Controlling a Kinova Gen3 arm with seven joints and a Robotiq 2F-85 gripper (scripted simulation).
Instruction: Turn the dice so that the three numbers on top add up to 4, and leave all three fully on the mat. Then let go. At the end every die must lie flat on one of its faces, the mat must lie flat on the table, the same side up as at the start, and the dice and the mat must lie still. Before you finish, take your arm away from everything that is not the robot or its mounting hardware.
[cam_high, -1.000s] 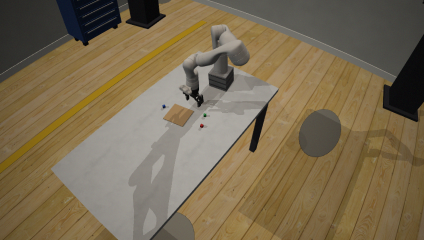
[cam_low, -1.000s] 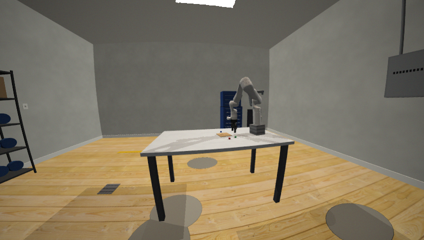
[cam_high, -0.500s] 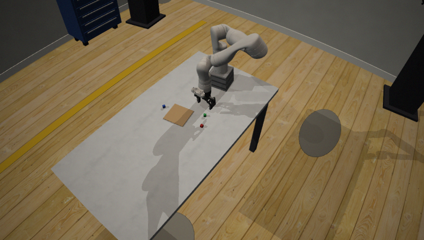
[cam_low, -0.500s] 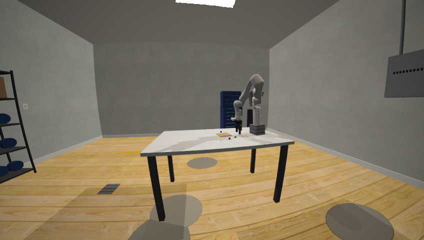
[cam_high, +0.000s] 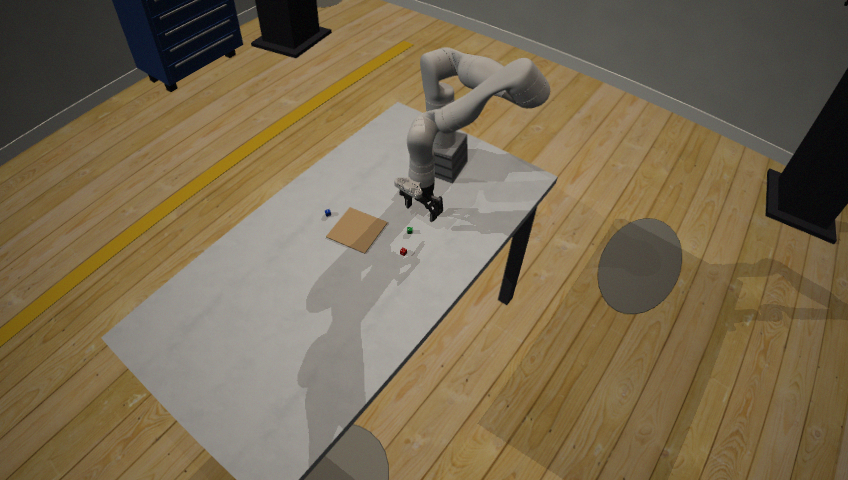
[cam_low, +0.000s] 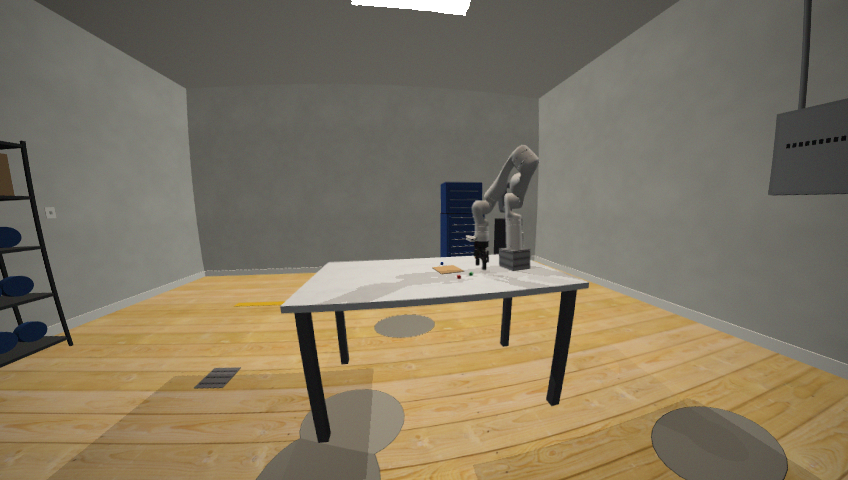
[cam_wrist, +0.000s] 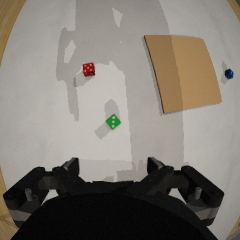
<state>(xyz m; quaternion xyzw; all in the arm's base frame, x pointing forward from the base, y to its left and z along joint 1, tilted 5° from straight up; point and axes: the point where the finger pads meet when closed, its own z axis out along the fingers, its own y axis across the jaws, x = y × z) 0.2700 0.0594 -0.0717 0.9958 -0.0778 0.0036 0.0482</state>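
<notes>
Right now the green die is 5 cm ahead of my hand, 4 cm below it and 1 cm to the right of it. Also, from my hand: blue die 27 cm to the right, 11 cm ahead, 4 cm below; then tan mat 16 cm to the right, 12 cm ahead, 4 cm below; then red die 14 cm ahead, 4 cm below, 2 cm to the left.
</notes>
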